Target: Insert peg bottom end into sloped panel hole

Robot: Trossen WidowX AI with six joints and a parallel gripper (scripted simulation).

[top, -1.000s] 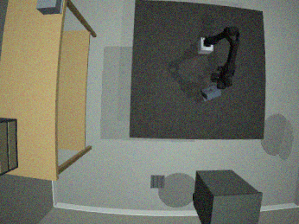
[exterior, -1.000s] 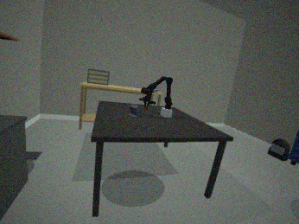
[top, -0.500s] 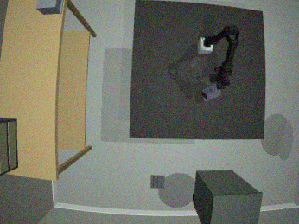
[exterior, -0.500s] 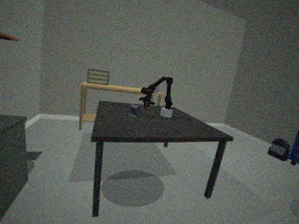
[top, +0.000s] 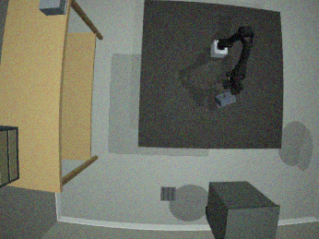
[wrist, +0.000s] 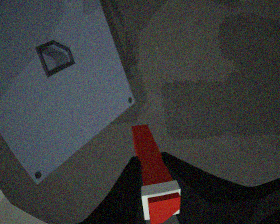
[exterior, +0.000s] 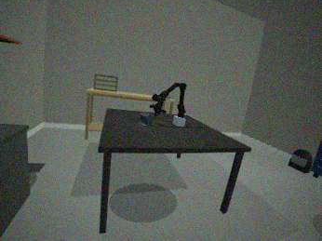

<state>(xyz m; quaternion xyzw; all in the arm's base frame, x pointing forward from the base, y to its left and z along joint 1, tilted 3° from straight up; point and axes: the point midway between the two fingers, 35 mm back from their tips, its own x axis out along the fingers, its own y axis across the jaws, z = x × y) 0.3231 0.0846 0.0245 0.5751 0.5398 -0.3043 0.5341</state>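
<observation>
Right now the sloped panel is 9 cm ahead of my gripper tip, 4 cm to the right of it and 4 cm below it. Also, from my gripper tip: red peg (2 cm above).
</observation>
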